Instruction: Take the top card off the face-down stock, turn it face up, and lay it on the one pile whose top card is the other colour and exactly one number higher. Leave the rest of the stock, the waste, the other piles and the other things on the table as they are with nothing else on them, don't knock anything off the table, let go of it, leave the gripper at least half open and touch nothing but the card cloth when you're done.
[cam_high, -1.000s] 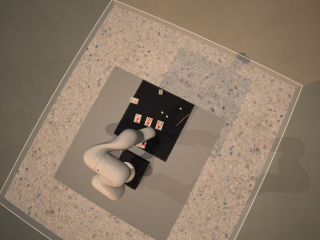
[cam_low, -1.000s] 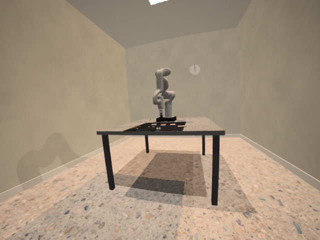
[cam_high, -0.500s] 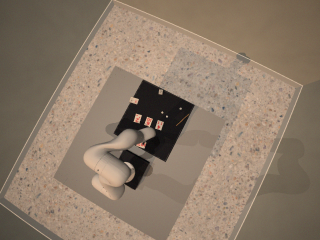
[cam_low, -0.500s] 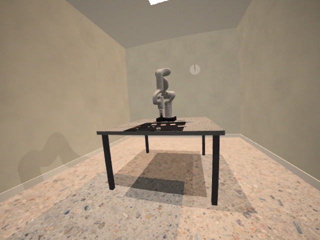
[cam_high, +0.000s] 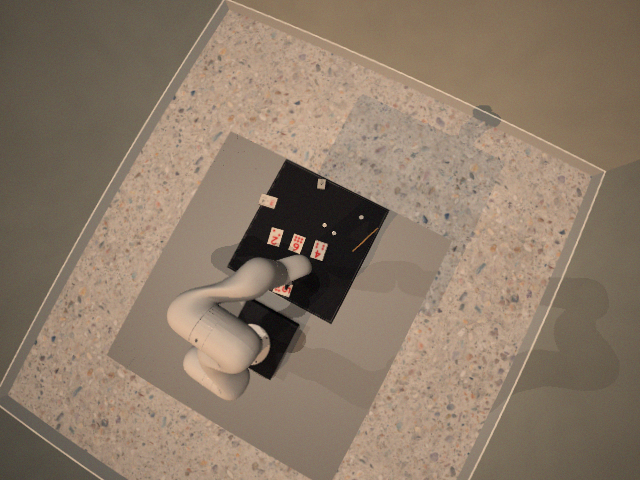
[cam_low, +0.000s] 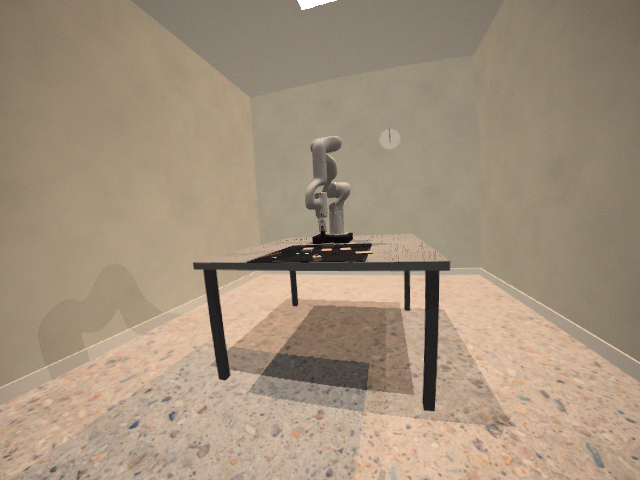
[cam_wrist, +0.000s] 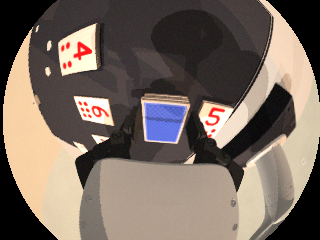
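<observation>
Right now the red 5 card is 90 mm behind my hand, 40 mm below it and 20 mm to the left of it. Also, from my hand: black card cloth 190 mm ahead, 60 mm below, 10 mm to the left; then thin wooden stick 300 mm ahead, 260 mm to the right, 50 mm below; then small block 470 mm ahead, 50 mm to the left, 30 mm below.
</observation>
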